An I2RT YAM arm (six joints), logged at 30 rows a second.
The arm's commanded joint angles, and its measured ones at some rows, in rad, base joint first. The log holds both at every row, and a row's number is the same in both.
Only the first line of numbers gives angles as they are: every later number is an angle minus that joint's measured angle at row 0.
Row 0, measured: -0.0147 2.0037 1.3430 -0.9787 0.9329 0.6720
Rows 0 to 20, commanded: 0.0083 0.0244 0.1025 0.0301 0.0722 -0.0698; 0.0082 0.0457 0.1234 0.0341 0.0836 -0.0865; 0.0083 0.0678 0.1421 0.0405 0.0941 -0.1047; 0.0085 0.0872 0.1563 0.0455 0.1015 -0.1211; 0.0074 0.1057 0.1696 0.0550 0.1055 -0.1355; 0.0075 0.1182 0.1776 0.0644 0.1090 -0.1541; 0.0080 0.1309 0.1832 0.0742 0.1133 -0.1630; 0.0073 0.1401 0.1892 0.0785 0.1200 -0.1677; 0.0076 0.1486 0.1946 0.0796 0.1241 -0.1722; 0.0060 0.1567 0.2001 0.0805 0.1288 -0.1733; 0.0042 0.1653 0.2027 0.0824 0.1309 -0.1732; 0.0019 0.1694 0.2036 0.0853 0.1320 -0.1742; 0.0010 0.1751 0.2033 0.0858 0.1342 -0.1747; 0.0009 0.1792 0.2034 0.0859 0.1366 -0.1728; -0.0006 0.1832 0.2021 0.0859 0.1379 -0.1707; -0.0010 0.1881 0.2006 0.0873 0.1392 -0.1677; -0.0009 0.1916 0.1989 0.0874 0.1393 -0.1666; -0.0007 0.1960 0.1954 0.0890 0.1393 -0.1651; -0.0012 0.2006 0.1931 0.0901 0.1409 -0.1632; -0.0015 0.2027 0.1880 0.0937 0.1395 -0.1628; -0.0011 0.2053 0.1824 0.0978 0.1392 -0.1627
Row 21, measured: 0.0031 0.1873 0.1671 0.0786 0.1015 -0.1679
